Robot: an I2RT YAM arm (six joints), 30 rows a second.
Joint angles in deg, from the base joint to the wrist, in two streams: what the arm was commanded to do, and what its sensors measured. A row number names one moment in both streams.
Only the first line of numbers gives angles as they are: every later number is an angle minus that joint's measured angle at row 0.
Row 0, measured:
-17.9, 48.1, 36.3, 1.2, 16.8, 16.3
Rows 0 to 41, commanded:
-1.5, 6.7, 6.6, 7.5, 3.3, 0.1
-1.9, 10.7, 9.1, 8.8, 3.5, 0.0
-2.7, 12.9, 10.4, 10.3, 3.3, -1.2
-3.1, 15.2, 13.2, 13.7, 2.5, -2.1
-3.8, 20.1, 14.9, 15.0, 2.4, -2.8
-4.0, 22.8, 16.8, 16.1, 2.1, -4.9
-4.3, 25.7, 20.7, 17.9, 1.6, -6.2
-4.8, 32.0, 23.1, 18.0, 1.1, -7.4
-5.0, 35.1, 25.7, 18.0, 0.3, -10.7
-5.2, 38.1, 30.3, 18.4, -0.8, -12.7
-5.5, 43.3, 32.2, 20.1, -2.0, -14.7
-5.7, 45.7, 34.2, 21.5, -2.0, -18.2
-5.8, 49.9, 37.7, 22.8, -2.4, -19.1
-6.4, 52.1, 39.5, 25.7, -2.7, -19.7
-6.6, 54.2, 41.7, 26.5, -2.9, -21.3
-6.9, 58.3, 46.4, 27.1, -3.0, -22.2
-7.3, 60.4, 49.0, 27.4, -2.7, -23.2
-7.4, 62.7, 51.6, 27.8, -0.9, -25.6
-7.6, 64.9, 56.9, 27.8, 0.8, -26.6
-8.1, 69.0, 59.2, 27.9, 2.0, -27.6
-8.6, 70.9, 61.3, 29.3, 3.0, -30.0
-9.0, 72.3, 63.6, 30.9, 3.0, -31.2
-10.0, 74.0, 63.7, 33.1, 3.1, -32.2
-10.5, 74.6, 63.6, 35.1, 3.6, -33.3
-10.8, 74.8, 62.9, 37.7, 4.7, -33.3
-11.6, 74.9, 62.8, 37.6, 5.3, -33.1
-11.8, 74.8, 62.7, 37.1, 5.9, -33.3
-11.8, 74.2, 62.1, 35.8, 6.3, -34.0
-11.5, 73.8, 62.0, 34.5, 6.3, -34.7
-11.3, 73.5, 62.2, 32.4, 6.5, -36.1
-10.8, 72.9, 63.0, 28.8, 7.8, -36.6
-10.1, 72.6, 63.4, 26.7, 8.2, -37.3
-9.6, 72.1, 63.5, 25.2, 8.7, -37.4
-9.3, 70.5, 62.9, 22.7, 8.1, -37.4
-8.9, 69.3, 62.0, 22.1, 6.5, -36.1
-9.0, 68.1, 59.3, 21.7, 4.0, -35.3
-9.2, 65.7, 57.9, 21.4, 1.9, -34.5
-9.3, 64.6, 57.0, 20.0, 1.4, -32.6
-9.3, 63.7, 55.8, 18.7, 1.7, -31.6
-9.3, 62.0, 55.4, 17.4, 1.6, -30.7
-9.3, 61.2, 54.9, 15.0, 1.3, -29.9
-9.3, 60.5, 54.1, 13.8, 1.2, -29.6
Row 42, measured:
-8.7, 68.2, 55.4, 18.6, 2.8, -33.0
